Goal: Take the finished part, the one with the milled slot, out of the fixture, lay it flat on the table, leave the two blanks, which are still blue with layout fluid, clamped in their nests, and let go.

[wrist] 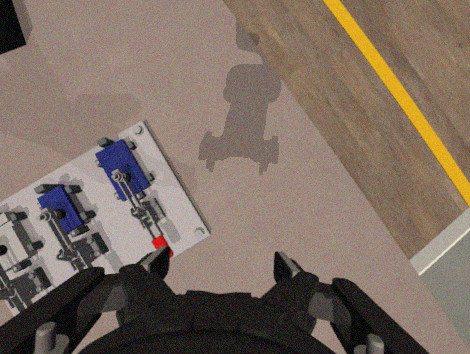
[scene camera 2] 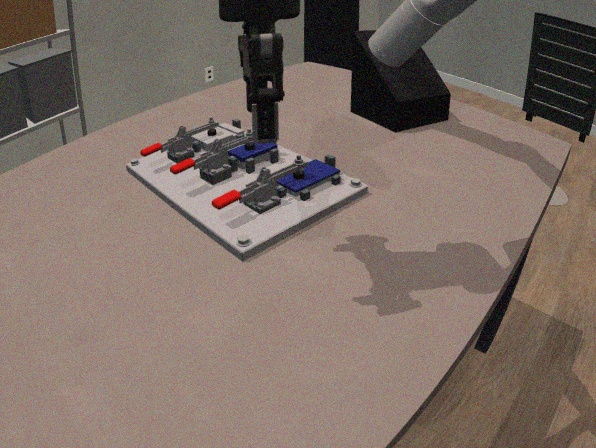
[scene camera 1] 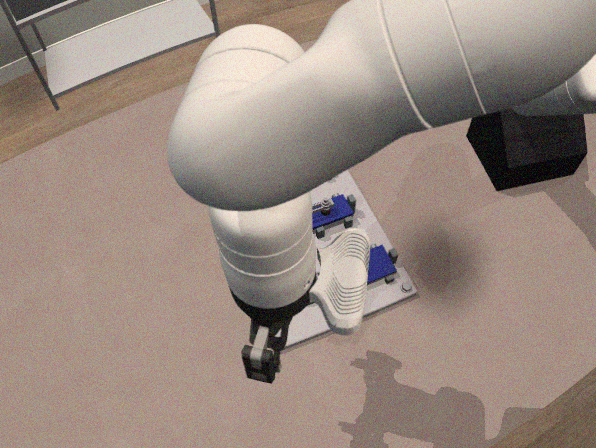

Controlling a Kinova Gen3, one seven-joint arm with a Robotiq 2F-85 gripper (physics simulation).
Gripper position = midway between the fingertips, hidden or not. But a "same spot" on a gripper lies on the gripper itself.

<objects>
my gripper: wrist; scene camera 2 260, 125; scene camera 1
blue blank: wrist 116, 156; scene camera 2 317, 173; scene camera 1 380, 265
same spot on fixture plate: [scene camera 1: 364, 218] = [wrist: 68, 174]
same spot on my gripper: [scene camera 1: 277, 344] = [wrist: 304, 304]
</objects>
